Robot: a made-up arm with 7 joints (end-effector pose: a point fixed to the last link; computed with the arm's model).
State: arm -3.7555 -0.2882 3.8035 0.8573 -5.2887 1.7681 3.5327
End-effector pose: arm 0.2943 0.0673 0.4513 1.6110 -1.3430 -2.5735
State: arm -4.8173 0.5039 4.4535 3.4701 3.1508 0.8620 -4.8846
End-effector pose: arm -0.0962 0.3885 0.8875 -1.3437 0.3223 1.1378
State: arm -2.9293 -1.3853 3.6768 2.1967 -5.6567 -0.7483 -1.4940
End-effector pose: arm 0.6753 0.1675 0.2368 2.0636 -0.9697 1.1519
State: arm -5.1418 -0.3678 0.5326 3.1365 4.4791 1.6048 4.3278
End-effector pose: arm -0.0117 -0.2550 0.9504 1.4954 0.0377 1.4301
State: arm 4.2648 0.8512 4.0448 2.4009 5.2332 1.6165 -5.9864
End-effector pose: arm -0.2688 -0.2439 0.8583 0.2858 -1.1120 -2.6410
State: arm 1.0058 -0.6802 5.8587 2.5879 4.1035 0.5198 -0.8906
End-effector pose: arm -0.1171 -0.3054 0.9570 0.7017 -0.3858 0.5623
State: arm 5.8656 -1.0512 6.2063 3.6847 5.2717 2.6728 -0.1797
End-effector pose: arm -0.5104 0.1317 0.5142 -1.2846 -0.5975 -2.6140
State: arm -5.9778 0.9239 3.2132 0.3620 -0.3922 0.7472 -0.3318
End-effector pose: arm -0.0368 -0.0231 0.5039 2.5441 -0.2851 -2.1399
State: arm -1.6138 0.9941 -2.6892 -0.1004 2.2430 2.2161 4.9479
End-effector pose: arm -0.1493 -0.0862 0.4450 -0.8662 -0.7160 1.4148
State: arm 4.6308 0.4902 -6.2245 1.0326 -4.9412 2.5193 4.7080
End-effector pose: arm 0.0944 -0.3574 0.4710 -0.7254 -0.5374 -1.3545
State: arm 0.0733 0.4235 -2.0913 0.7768 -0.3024 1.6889 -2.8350
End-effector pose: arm -0.0371 -0.1741 0.4914 -2.2465 -0.3886 0.5264
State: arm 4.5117 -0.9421 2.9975 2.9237 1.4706 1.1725 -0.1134
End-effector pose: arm 0.0836 0.6447 0.6570 -1.6123 -0.5799 0.9046
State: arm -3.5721 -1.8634 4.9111 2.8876 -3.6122 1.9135 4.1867
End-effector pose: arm 0.6076 -0.3311 0.1154 -1.1614 0.8446 2.9835
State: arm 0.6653 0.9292 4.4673 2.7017 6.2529 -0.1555 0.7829
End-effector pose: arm 0.4986 0.3303 0.7363 0.7495 -0.5467 2.3876
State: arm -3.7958 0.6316 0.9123 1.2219 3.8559 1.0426 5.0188
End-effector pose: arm -0.5198 0.0323 0.4280 -1.9908 1.1674 0.7359
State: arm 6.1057 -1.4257 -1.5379 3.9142 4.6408 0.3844 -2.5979
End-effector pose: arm -0.5614 0.3389 0.3939 2.0767 0.9077 -2.0910
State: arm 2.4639 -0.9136 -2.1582 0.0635 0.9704 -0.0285 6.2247
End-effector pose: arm 0.1860 -0.0269 0.2294 -3.0106 0.8435 -0.5739
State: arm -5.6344 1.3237 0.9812 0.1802 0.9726 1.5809 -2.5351
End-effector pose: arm 0.0126 0.1626 0.3184 -0.1517 -0.3034 1.1294
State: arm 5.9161 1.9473 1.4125 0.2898 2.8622 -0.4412 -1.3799
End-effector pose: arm 0.1208 0.0282 0.1951 0.1269 1.2916 3.0650
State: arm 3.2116 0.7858 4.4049 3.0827 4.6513 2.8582 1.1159
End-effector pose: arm -0.3410 -0.0593 0.7493 -2.1087 -0.1773 -1.5759
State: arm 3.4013 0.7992 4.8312 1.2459 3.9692 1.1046 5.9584
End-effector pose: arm -0.3734 0.3039 0.5415 -0.3205 0.7178 1.2247
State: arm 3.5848 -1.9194 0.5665 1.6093 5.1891 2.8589 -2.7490
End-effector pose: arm 0.4440 0.1701 0.3371 2.5321 0.7924 -1.4133
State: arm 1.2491 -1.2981 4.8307 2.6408 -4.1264 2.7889 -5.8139
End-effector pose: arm -0.1615 -0.5413 0.5268 1.4373 -1.5111 -2.6253
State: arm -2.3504 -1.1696 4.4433 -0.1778 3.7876 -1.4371 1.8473
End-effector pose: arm 0.1440 0.1452 0.4351 -0.6616 -0.3914 3.0236
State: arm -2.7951 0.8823 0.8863 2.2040 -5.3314 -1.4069 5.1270
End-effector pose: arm -0.5092 -0.2220 0.5567 -1.6348 -1.1692 1.2436
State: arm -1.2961 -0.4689 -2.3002 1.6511 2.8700 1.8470 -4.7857
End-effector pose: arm -0.3518 0.3446 0.7244 -0.0388 -0.0827 -2.0906
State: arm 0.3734 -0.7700 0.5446 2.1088 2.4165 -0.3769 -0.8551
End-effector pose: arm -0.1892 0.0322 0.8708 -0.5931 -0.1515 -0.9109
